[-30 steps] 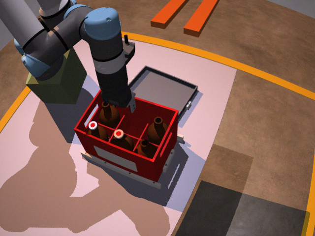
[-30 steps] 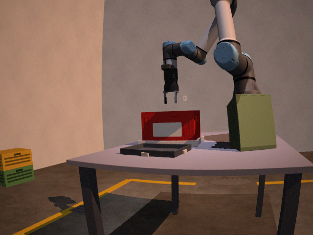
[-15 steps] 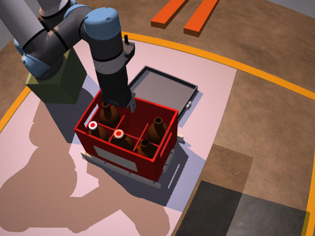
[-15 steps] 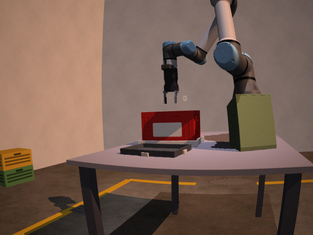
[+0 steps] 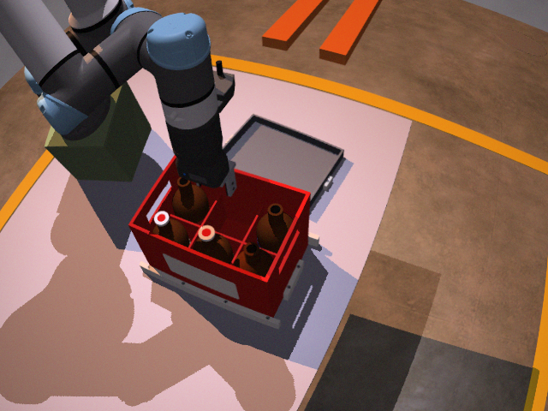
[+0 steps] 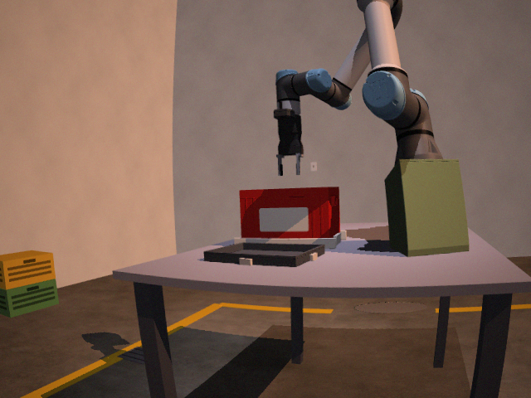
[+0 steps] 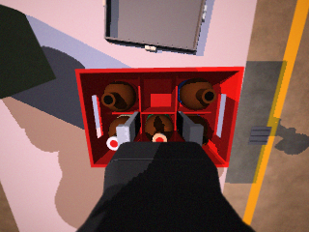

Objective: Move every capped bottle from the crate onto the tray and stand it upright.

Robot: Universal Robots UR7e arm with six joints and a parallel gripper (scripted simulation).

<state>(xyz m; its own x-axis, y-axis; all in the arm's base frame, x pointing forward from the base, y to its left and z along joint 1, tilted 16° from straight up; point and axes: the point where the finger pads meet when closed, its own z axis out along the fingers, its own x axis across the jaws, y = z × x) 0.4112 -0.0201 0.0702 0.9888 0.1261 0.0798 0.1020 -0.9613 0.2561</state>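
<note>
My hand is 80 mm past the capped brown bottle, 70 mm to the left of it and 150 mm above it. Also, from my hand: red crate (20 mm to the right, 150 mm below); then open bottle (90 mm behind, 10 mm to the left, 150 mm below); then dark tray (30 mm behind, 250 mm to the left, 220 mm below).
</note>
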